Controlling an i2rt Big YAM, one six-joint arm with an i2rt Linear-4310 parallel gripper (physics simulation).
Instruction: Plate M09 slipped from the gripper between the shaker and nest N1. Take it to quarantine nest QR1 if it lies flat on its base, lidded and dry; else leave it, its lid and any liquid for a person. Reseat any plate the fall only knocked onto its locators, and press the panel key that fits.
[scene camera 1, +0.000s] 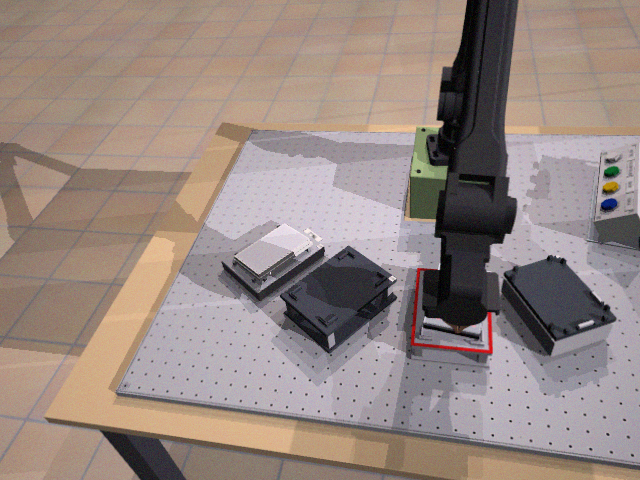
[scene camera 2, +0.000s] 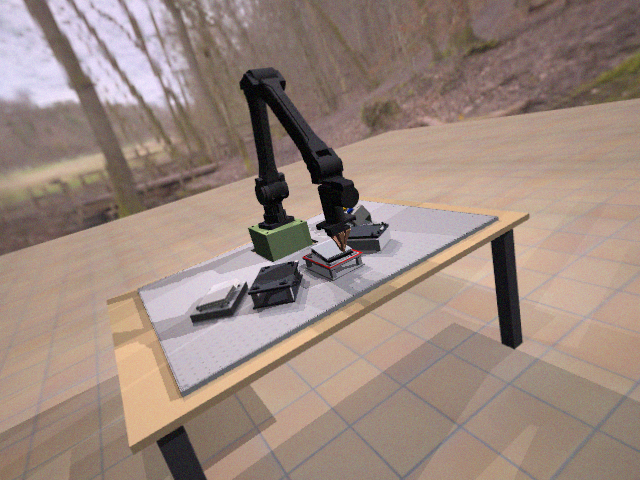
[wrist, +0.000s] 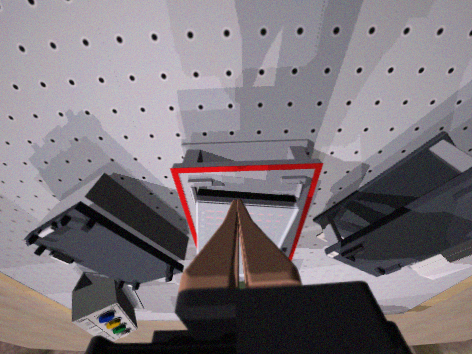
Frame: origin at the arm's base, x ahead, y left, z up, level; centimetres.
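Where they show: gripper, fingertip midpoint: (scene camera 1: 457, 329) (scene camera 2: 342, 251) (wrist: 237, 205); arm's base at its link origin: (scene camera 2: 276, 224).
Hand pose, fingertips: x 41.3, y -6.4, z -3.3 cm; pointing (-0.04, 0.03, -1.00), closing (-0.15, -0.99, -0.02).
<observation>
Things, the pixels of their top centre, and the offset from my fingertips. "pt": a spot on its surface instead.
- pale plate at its top centre: (wrist: 238, 250) (scene camera 1: 458, 294) (scene camera 2: 330, 246) dx -6.7, dy +1.2, dz +0.0 cm
- red-rimmed nest at its top centre: (wrist: 246, 232) (scene camera 1: 452, 305) (scene camera 2: 330, 253) dx -6.0, dy +0.2, dz -1.5 cm
- white plate at its top centre: (scene camera 1: 272, 246) (scene camera 2: 218, 290) dx -22.1, dy -30.9, dz -1.5 cm
- low dark-sided base at its top centre: (scene camera 1: 271, 249) (scene camera 2: 218, 294) dx -22.4, dy -31.2, dz -2.7 cm
- button panel at its top centre: (scene camera 1: 627, 173) (wrist: 101, 336) (scene camera 2: 346, 201) dx -31.9, dy +35.5, dz +2.3 cm
- black raised nest at its top centre: (wrist: 424, 242) (scene camera 1: 337, 284) (scene camera 2: 273, 273) dx -10.6, dy -18.3, dz -0.3 cm
- dark-topped box with pegs, surface spot: (wrist: 120, 245) (scene camera 2: 362, 234) pt dx -4.4, dy +13.5, dz -0.6 cm
A pale plate (scene camera 1: 433, 325) (scene camera 2: 326, 251) (wrist: 275, 220) sits in the red-rimmed nest (scene camera 1: 415, 310) (scene camera 2: 330, 266) (wrist: 247, 168). It looks tilted, with a dark gap along one short edge; faint pink wells show in the wrist view. My gripper (scene camera 1: 458, 330) (scene camera 2: 343, 250) (wrist: 237, 205) is shut and empty, its tips over or at this plate; contact cannot be told. A white plate (scene camera 1: 271, 248) (scene camera 2: 217, 294) rests on a low dark-sided base (scene camera 1: 289, 277) (scene camera 2: 222, 311) at the far left. The button panel (scene camera 1: 617, 180) (wrist: 102, 310) has blue, yellow, green and whitish keys. Nest labels are unreadable.
A black raised nest (scene camera 1: 341, 284) (scene camera 2: 275, 276) (wrist: 390, 250) stands between the low base and the red-rimmed nest. A dark-topped box with pegs (scene camera 1: 560, 294) (scene camera 2: 369, 232) (wrist: 120, 245) stands on the other side. The green arm base (scene camera 1: 426, 191) (scene camera 2: 281, 240) is behind.
</observation>
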